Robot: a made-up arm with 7 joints.
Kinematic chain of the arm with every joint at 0, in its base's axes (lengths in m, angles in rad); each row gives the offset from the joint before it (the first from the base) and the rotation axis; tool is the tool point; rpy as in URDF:
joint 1: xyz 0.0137 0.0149 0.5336 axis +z
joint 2: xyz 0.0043 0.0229 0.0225 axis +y
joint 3: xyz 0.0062 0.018 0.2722 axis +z
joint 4: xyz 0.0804 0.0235 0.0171 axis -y
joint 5: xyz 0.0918 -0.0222 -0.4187 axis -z
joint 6: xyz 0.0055 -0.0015 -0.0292 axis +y
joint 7: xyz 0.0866 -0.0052 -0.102 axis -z
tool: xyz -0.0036 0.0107 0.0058 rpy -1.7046 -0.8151 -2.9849
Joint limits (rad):
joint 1: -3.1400..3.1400
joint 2: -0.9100..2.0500
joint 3: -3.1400..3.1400
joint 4: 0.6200..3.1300
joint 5: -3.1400..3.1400
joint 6: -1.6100..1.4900
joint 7: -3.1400..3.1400
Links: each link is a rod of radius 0.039 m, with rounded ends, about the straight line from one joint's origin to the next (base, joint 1, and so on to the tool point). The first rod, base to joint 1, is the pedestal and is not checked.
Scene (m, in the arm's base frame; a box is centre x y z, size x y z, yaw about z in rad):
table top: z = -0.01
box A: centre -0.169 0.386 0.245 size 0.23 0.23 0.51 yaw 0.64
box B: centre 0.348 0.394 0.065 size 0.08 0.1 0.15 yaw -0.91
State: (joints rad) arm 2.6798 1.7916 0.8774 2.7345 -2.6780 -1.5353 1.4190
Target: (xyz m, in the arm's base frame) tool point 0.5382 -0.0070 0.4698
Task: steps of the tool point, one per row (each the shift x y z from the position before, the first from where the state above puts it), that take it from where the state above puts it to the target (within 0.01 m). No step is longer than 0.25 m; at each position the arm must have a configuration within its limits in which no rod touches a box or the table.
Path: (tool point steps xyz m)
1: -0.0081 0.0546 0.0776
2: 0.0273 0.0747 0.0623
3: 0.0632 0.0849 0.0556
4: 0.0991 0.0760 0.0557
5: 0.1271 0.0443 0.0550
6: 0.1362 -0.0037 0.0454
7: 0.1793 0.0757 -0.0589
8: 0.1985 -0.0187 -0.0580
9: 0.1717 -0.1060 -0.0457
10: 0.1127 -0.1632 -0.0264
11: 0.0450 -0.1808 -0.0069

